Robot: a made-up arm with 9 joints.
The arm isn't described. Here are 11 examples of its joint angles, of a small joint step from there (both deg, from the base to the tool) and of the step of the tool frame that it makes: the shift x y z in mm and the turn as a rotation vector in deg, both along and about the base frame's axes.
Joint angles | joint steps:
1: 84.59 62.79 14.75 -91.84 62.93 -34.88 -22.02 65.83 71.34 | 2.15 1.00 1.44 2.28 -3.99 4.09 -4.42 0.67 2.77
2: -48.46 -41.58 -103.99 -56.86 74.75 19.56 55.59 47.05 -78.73 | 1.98 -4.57 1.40 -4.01 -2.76 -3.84 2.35 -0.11 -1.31
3: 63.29 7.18 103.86 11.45 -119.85 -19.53 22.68 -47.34 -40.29 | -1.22 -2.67 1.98 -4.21 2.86 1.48 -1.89 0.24 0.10
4: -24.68 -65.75 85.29 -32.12 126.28 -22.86 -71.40 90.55 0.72 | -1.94 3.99 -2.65 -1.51 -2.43 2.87 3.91 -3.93 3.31
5: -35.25 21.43 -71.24 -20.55 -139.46 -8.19 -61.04 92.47 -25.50 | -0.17 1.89 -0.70 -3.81 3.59 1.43 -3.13 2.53 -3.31
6: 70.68 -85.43 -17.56 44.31 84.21 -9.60 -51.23 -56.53 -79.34 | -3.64 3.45 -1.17 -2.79 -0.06 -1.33 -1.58 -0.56 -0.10
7: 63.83 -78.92 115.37 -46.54 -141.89 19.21 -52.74 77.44 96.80 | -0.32 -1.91 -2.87 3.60 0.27 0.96 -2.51 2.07 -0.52
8: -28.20 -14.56 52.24 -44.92 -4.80 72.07 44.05 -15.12 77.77 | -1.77 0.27 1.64 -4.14 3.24 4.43 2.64 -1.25 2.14
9: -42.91 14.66 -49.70 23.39 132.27 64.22 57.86 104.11 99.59 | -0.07 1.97 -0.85 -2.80 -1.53 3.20 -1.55 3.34 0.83
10: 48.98 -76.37 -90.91 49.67 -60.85 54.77 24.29 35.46 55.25 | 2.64 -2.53 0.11 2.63 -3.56 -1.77 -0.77 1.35 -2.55
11: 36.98 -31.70 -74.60 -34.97 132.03 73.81 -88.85 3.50 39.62 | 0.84 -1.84 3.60 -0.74 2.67 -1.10 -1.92 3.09 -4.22
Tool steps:
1: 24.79 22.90 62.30 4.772 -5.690 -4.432
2: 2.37 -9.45 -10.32 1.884 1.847 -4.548
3: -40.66 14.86 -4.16 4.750 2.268 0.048
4: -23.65 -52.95 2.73 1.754 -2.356 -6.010
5: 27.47 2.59 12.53 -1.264 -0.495 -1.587
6: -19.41 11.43 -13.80 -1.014 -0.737 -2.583
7: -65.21 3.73 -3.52 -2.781 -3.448 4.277
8: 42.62 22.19 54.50 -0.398 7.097 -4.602
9: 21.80 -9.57 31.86 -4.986 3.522 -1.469
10: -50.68 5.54 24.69 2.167 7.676 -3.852
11: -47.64 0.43 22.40 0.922 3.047 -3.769
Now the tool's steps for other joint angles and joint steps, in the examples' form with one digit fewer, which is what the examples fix.
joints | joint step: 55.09 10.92 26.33 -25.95 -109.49 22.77 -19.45 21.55 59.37 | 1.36 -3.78 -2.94 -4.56 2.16 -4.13 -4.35 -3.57 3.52
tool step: 22.0 -72.5 24.8 -4.89 -4.10 10.99
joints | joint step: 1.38 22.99 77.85 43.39 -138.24 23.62 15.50 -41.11 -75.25 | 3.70 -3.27 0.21 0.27 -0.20 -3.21 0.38 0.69 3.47
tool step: -31.0 18.3 -72.8 0.95 5.01 -3.82
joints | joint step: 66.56 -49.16 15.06 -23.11 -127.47 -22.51 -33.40 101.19 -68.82 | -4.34 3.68 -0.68 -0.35 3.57 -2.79 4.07 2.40 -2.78
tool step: 5.4 11.2 -18.3 -1.84 -1.18 0.49
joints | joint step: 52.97 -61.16 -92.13 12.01 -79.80 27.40 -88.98 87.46 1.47 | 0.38 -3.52 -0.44 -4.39 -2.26 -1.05 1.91 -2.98 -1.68
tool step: -12.0 -37.6 16.0 3.09 -3.72 4.66
